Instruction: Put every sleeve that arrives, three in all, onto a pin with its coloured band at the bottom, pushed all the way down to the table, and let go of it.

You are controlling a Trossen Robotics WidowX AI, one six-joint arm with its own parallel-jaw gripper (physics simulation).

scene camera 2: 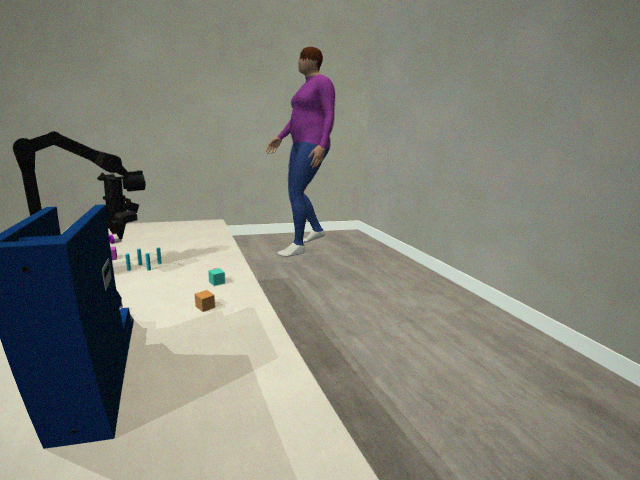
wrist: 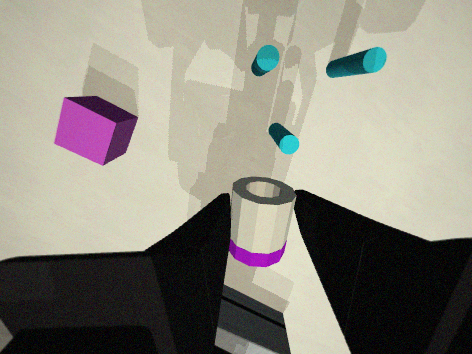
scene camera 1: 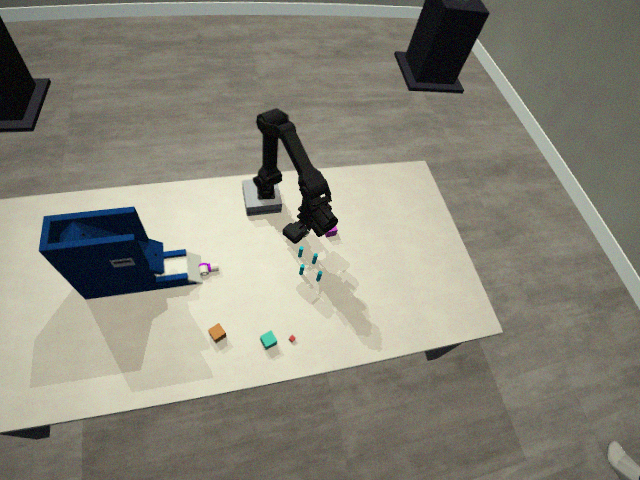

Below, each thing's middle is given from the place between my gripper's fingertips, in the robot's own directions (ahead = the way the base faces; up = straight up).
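Labels:
Blue feeder [scene camera 2: 70, 349]: 70 mm ahead of my hand, 550 mm to the right of it, 40 mm above it. The magenta cube [wrist: 89, 126] is 70 mm behind my hand, 120 mm to the left of it and 90 mm below it. Of the things named here, going by their middles, the magenta cube is the nearest to my hand.

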